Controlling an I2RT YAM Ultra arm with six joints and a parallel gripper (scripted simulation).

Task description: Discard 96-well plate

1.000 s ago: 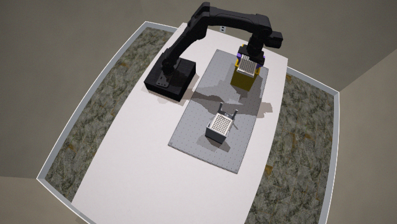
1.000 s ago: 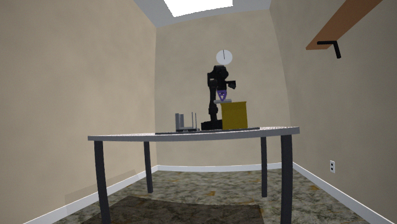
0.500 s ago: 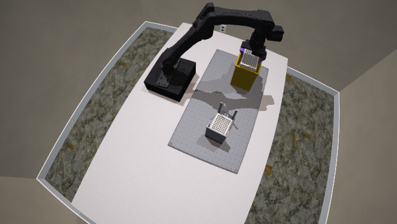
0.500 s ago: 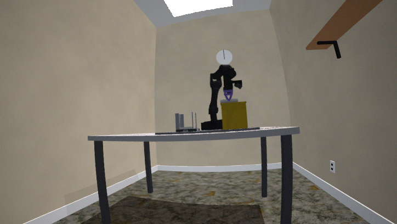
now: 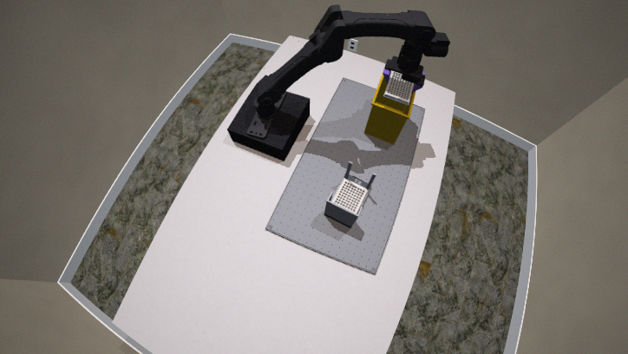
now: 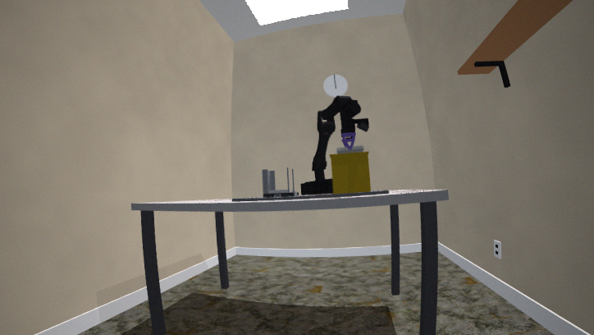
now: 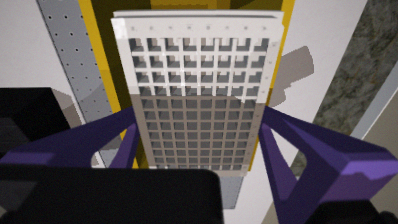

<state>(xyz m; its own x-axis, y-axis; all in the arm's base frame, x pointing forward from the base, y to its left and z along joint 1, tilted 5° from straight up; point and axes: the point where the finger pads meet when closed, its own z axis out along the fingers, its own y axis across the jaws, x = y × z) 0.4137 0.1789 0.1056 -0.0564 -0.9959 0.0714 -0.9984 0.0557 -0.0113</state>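
The yellow plastics bin W1 is 12 cm below my hand and 1 cm behind it.
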